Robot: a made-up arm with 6 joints. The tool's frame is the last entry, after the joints.
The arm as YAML. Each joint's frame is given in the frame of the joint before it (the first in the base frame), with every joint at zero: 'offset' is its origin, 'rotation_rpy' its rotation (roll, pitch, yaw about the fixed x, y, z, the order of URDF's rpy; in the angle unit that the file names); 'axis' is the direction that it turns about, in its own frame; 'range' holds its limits. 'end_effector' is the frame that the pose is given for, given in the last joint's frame.
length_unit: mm
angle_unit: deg
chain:
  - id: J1
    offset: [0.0, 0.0, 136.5]
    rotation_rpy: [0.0, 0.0, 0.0]
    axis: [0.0, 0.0, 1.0]
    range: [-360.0, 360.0]
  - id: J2
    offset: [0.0, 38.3, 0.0]
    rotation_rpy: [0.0, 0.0, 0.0]
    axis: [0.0, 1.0, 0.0]
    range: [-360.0, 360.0]
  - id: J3
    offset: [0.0, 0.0, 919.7]
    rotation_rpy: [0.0, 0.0, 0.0]
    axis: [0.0, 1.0, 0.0]
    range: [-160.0, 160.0]
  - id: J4
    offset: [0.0, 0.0, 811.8]
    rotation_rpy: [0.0, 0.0, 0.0]
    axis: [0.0, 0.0, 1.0]
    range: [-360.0, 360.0]
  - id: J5
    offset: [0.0, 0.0, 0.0]
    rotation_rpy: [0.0, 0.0, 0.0]
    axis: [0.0, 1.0, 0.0]
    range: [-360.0, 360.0]
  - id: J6
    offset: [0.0, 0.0, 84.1]
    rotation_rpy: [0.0, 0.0, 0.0]
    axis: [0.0, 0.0, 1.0]
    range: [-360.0, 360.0]
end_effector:
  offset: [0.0, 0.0, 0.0]
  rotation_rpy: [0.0, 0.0, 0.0]
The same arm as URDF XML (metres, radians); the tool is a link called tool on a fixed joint. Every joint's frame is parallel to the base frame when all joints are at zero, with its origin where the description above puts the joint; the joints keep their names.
<robot name="arm">
<link name="base"/>
<link name="link1"/>
<link name="link2"/>
<link name="link3"/>
<link name="link4"/>
<link name="link5"/>
<link name="link6"/>
<link name="tool"/>
<joint name="J1" type="revolute"><parent link="base"/><child link="link1"/><origin xyz="0 0 0.1365" rpy="0 0 0"/><axis xyz="0 0 1"/><limit lower="-6.2832" upper="6.2832"/></joint>
<joint name="J2" type="revolute"><parent link="link1"/><child link="link2"/><origin xyz="0 0.0383 0" rpy="0 0 0"/><axis xyz="0 1 0"/><limit lower="-6.2832" upper="6.2832"/></joint>
<joint name="J3" type="revolute"><parent link="link2"/><child link="link3"/><origin xyz="0 0 0.9197" rpy="0 0 0"/><axis xyz="0 1 0"/><limit lower="-2.7925" upper="2.7925"/></joint>
<joint name="J4" type="revolute"><parent link="link3"/><child link="link4"/><origin xyz="0 0 0.8118" rpy="0 0 0"/><axis xyz="0 0 1"/><limit lower="-6.2832" upper="6.2832"/></joint>
<joint name="J5" type="revolute"><parent link="link4"/><child link="link5"/><origin xyz="0 0 0" rpy="0 0 0"/><axis xyz="0 1 0"/><limit lower="-6.2832" upper="6.2832"/></joint>
<joint name="J6" type="revolute"><parent link="link5"/><child link="link6"/><origin xyz="0 0 0.0841" rpy="0 0 0"/><axis xyz="0 0 1"/><limit lower="-6.2832" upper="6.2832"/></joint>
<joint name="tool_fixed" type="fixed"><parent link="link6"/><child link="tool"/><origin xyz="0 0 0" rpy="0 0 0"/></joint>
</robot>

